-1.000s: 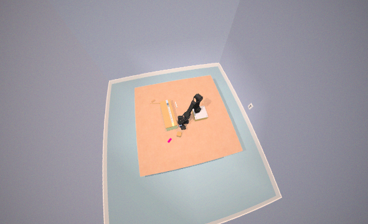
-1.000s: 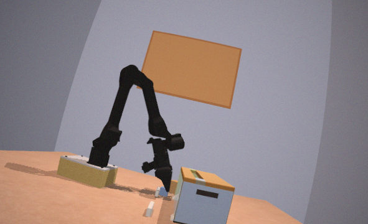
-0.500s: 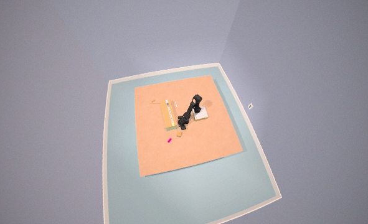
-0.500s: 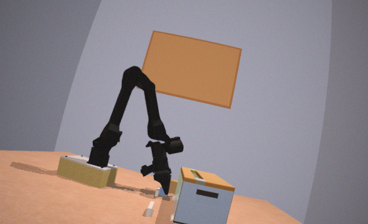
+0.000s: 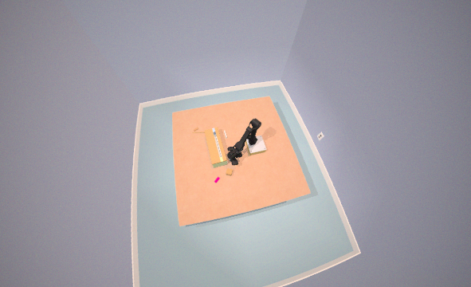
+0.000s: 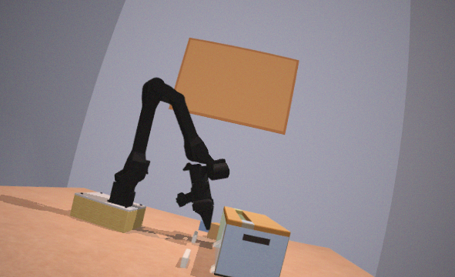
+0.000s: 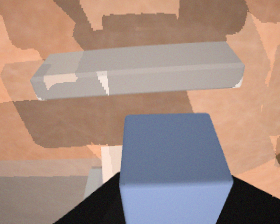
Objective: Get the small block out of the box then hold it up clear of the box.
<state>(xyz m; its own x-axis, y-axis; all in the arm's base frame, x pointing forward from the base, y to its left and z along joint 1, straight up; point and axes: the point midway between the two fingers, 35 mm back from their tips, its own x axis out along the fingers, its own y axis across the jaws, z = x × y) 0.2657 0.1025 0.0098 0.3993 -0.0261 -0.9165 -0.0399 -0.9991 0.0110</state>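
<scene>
My gripper tip is now 40 mm short of the tan cube, 120 mm to the right of it and 20 mm above it. From my gripper tip the other things lie so: blue block: 10 mm behind, 10 mm above.
</scene>
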